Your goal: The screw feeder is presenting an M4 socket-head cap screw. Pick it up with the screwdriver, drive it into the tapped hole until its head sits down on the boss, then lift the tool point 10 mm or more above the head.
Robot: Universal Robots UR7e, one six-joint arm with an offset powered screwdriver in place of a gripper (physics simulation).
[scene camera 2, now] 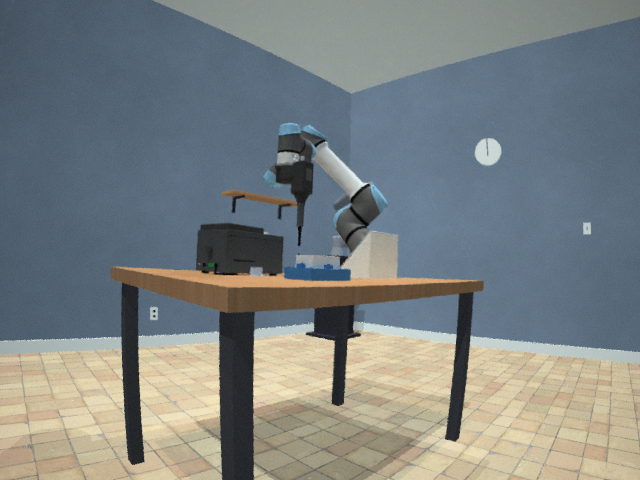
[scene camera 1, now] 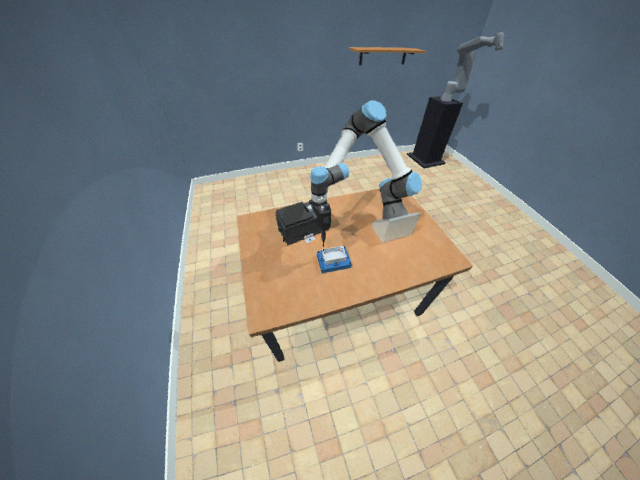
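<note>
The offset screwdriver, my gripper (scene camera 1: 323,246) (scene camera 2: 298,244), points straight down over the left back corner of the white open-topped box in scene camera 1. Its thin dark bit ends a short gap above that corner, and no screw shows on it. A tiny dark spot (scene camera 2: 298,253), which looks like the screw's head, stands at the box's corner directly below the bit. The white box (scene camera 1: 335,261) (scene camera 2: 320,261) sits in a blue fixture (scene camera 1: 336,268) (scene camera 2: 316,275). The tapped hole and the seating of the head are too small to make out. The black screw feeder (scene camera 1: 296,213) (scene camera 2: 222,250) stands beside the fixture.
The wooden table (scene camera 1: 289,294) (scene camera 2: 180,284) carries everything. A small pale plate (scene camera 1: 309,238) (scene camera 2: 255,270) lies by the feeder. A pale upright panel (scene camera 1: 397,227) (scene camera 2: 382,255) stands in front of the arm's base. The arm arches above the table.
</note>
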